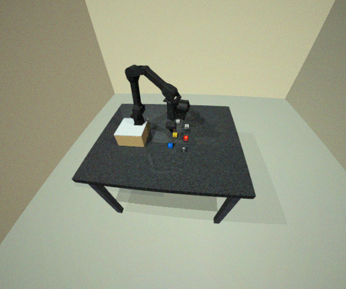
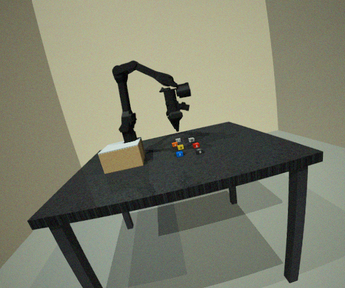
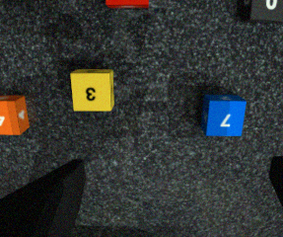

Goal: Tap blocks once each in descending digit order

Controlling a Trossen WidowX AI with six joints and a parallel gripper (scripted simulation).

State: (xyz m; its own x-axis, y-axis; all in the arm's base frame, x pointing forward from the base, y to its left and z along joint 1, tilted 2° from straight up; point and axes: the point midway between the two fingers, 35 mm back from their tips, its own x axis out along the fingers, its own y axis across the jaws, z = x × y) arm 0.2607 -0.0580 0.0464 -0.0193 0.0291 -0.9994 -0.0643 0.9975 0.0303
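Now: gripper tip 110 mm above the blue block, 50 mm to the left of it and 10 mm past it. Round my gripper tip: black block (110 mm below, 90 mm ahead, 80 mm to the right); red block (110 mm below, 90 mm ahead, 30 mm to the left); yellow block marked 3 (110 mm below, 60 mm to the left, 10 mm ahead).
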